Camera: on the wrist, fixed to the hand. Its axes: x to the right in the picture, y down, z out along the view.
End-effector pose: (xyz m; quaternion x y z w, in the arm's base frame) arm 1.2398 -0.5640 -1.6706 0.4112 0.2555 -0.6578 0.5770
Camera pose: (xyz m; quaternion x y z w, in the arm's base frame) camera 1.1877 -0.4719 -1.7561 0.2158 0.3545 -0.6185 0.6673
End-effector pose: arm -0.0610 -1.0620 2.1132 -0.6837 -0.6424 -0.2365 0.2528
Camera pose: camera -0.1405 -1.1122 2.2116 -0.7339 -0.5963 -0.3228 0.0394
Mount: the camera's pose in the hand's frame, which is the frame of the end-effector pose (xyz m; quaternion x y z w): 0.0207 -0.0811 -0.1073 -0.2250 -0.0783 -0.0085 0.9712
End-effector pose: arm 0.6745 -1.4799 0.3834 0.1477 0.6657 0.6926 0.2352
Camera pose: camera 0.6119 -1.5603 0.2932 0.1391 0.4735 0.8089 0.3197
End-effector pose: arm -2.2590 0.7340 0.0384 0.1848 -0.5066 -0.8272 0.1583
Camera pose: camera -2.2333 0.6765 -0.0822 0.0834 -0.3167 -0.9331 0.1486
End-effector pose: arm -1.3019 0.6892 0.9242 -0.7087 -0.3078 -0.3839 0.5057
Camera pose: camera -1.3831 0.6122 1.0017 -0.8294 -0.2582 -0.3909 0.3043
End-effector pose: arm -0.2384 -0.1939 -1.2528 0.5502 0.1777 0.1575 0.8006
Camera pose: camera -0.2646 -0.1241 -1.3666 0.3650 0.0791 0.1431 0.9165
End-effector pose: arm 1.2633 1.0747 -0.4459 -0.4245 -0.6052 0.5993 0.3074
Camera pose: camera 1.3367 1.1492 -0.3588 -0.4293 -0.7502 0.4765 0.1607
